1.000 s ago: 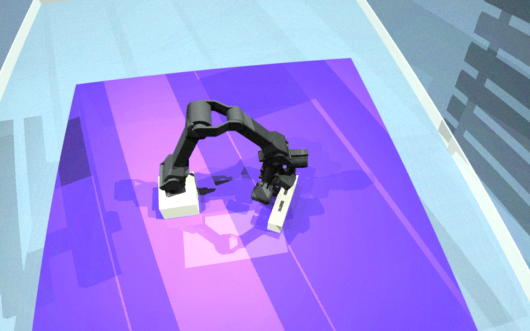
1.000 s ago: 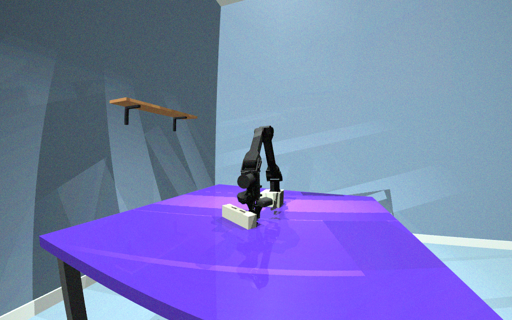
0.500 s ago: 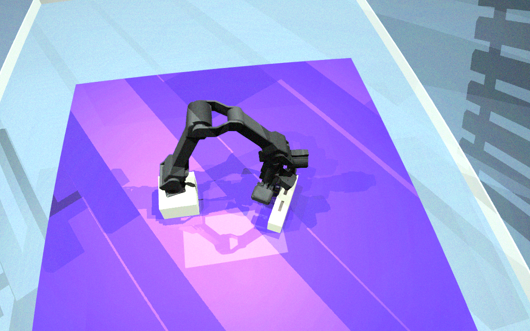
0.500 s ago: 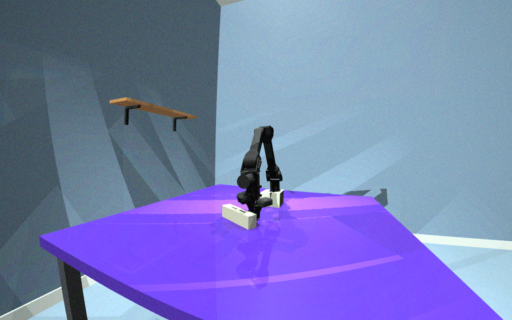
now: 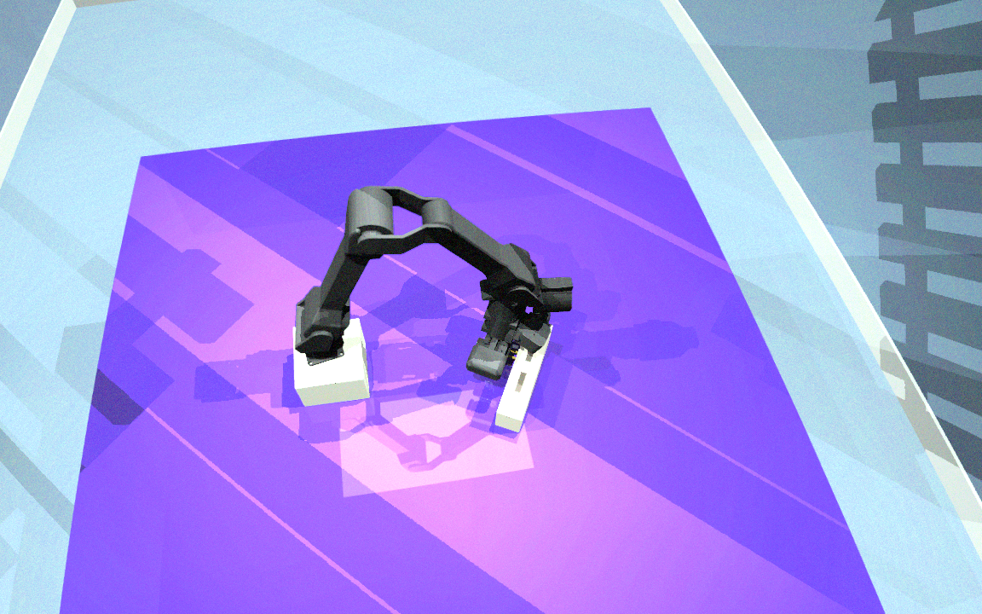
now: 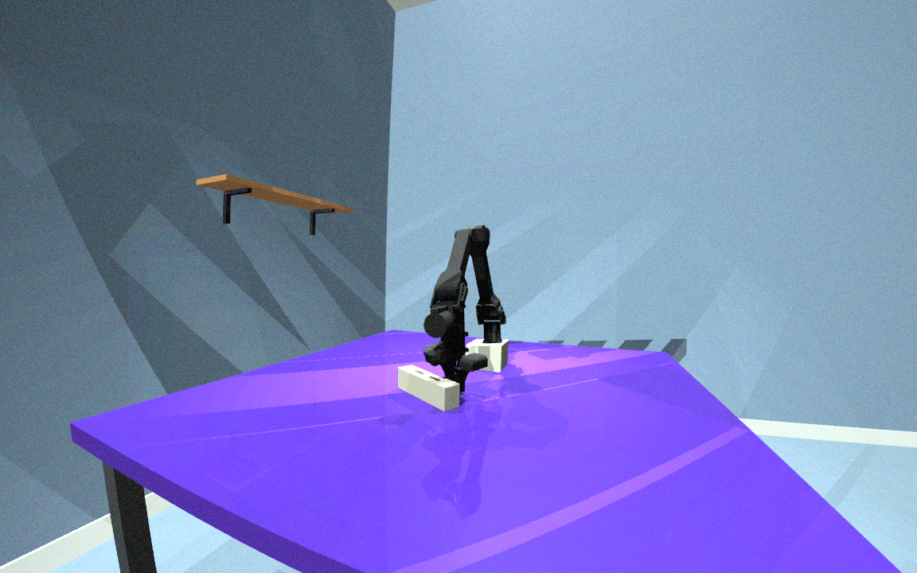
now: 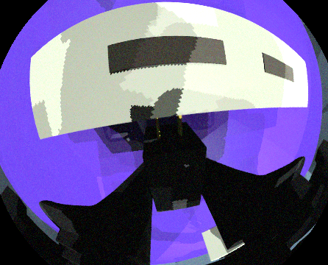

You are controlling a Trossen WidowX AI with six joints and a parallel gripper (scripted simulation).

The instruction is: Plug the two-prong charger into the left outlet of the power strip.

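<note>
Now: gripper tip 10 mm to the left of the dark charger, 10 mm below it and 10 mm short of it.
</note>
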